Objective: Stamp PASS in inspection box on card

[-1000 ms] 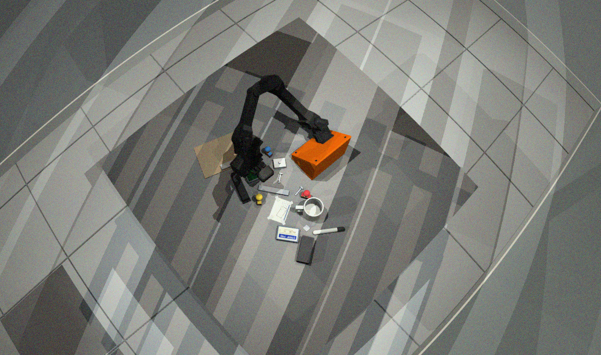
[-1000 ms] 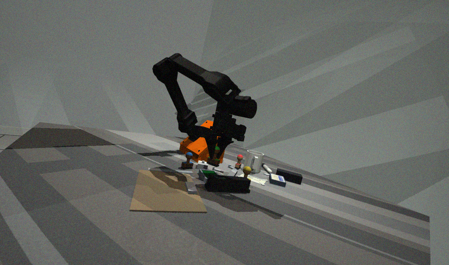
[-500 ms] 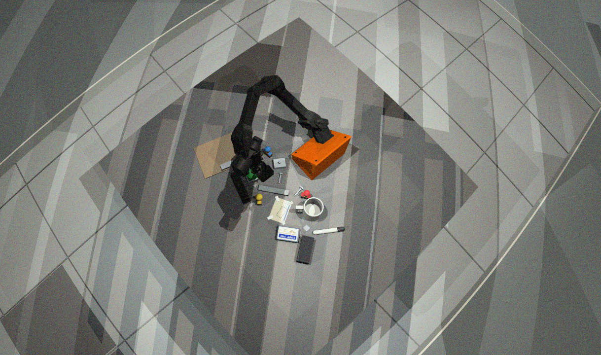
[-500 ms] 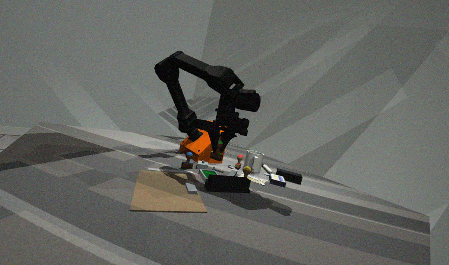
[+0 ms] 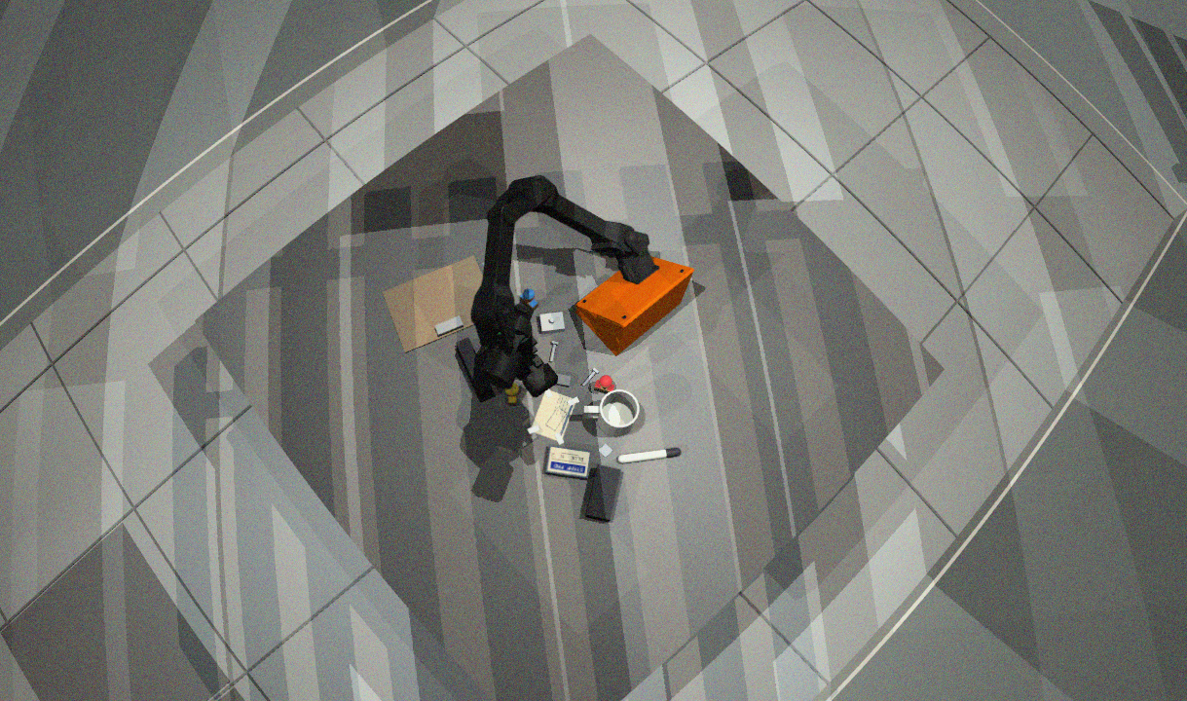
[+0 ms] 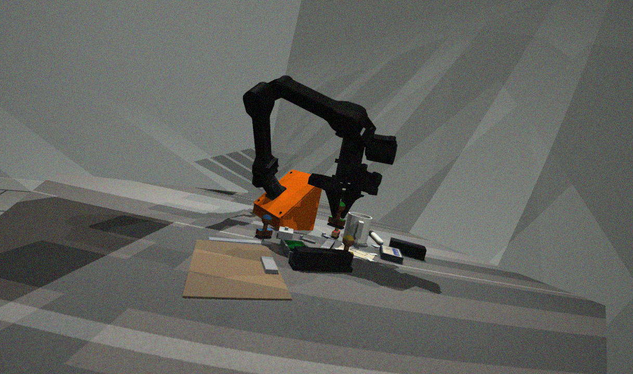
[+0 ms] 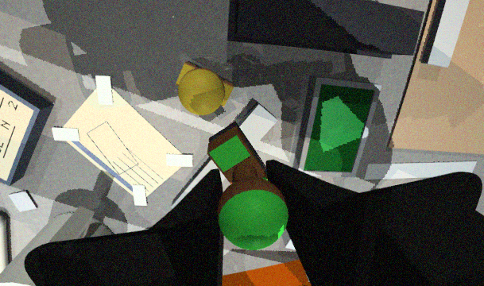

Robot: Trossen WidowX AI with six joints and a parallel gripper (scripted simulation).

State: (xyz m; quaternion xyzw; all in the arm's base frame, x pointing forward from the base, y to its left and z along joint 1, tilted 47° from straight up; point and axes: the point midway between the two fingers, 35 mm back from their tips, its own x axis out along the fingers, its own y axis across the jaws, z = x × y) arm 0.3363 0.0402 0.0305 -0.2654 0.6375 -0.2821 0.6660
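Now: gripper tip 1 cm past the cream card, 10 cm to the right of it and 10 cm above it. From my gripper tip the other things lie so: yellow-knobbed stamp 4 cm ahead, 2 cm to the left, 8 cm below; then green ink pad 2 cm behind, 9 cm to the right, 9 cm below; then green-knobbed stamp right at my gripper tip.
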